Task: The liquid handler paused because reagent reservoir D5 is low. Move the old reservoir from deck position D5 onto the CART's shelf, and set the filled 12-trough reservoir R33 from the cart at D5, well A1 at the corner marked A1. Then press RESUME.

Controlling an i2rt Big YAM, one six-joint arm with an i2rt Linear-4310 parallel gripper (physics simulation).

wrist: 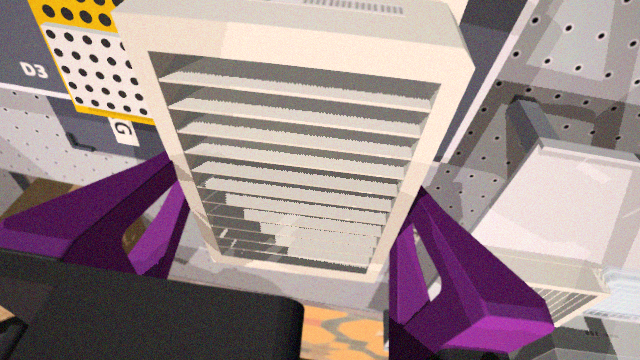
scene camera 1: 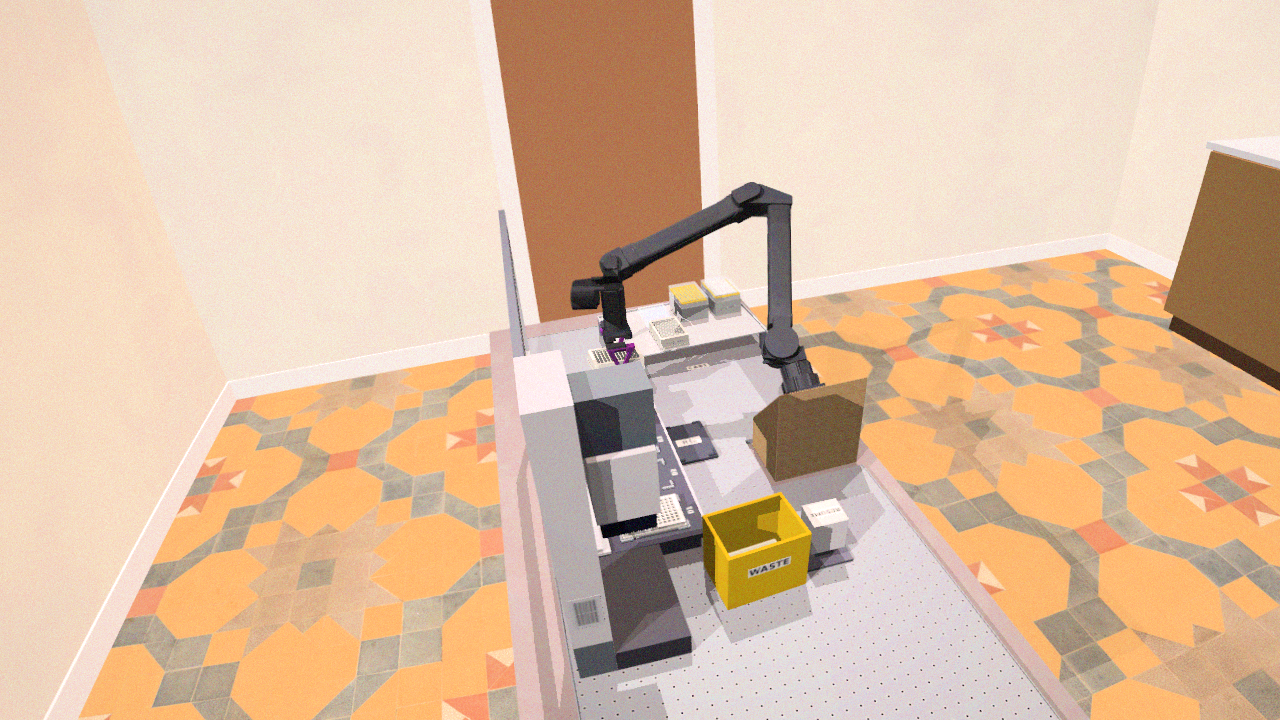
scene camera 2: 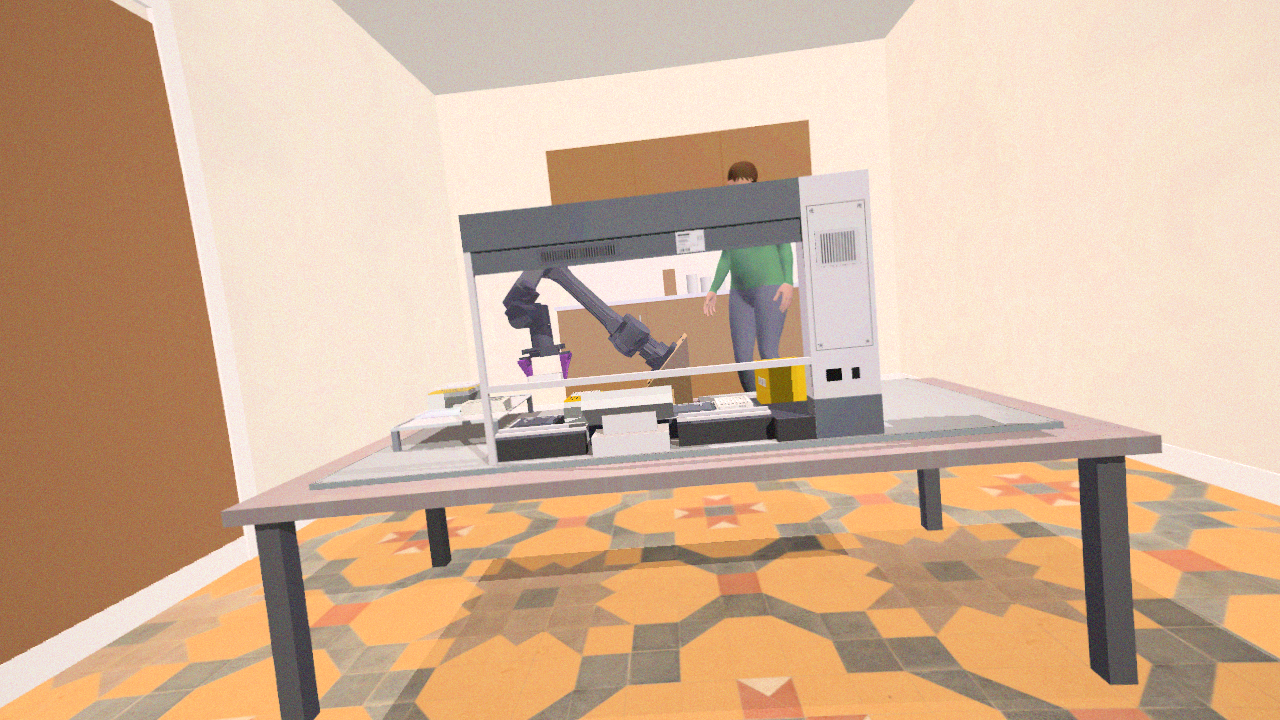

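Where they show: gripper, fingertip midpoint: [wrist: 301, 162] [scene camera 1: 619, 362]; arm's base at its link origin: [scene camera 1: 804, 399].
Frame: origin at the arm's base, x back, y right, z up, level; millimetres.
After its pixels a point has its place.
Note:
My gripper [scene camera 1: 620, 354] {x -405, y 247, z 1 mm} [scene camera 2: 546, 368] {x -405, y 247, z 1 mm} [wrist: 301, 162] {x -405, y 247, z 1 mm} has its purple fingers on both long sides of a cream reservoir [scene camera 2: 547, 364] [wrist: 300, 40] with parallel troughs, held level above the far end of the deck. Its troughs look empty, matching the old reservoir; no name is readable on it. A second cream reservoir [scene camera 1: 667, 332] {x -257, y 478, z -53 mm} [wrist: 570, 277] {x -297, y 524, z -64 mm}, apparently R33, stands on the white cart shelf [scene camera 1: 640, 320] {x -325, y 630, z -83 mm} [wrist: 560, 200] {x -364, y 458, z -83 mm}, to the right of the held one in the wrist view. Position D5, the A1 mark and the RESUME button are not readable.
A yellow-and-white rack [wrist: 95, 70] {x -398, y 139, z -28 mm} stands near label D3, left of the held reservoir. Tip boxes [scene camera 1: 688, 299] {x -177, y 598, z -13 mm} [scene camera 1: 721, 295] {x -73, y 610, z -17 mm} stand on the cart's back. The handler's grey tower [scene camera 1: 550, 465] {x -507, y -532, z 323 mm} and top beam [scene camera 2: 626, 214] {x -600, y -40, z 371 mm} border the deck. A yellow waste bin [scene camera 1: 760, 559] {x -201, y -416, z -31 mm} stands nearer.

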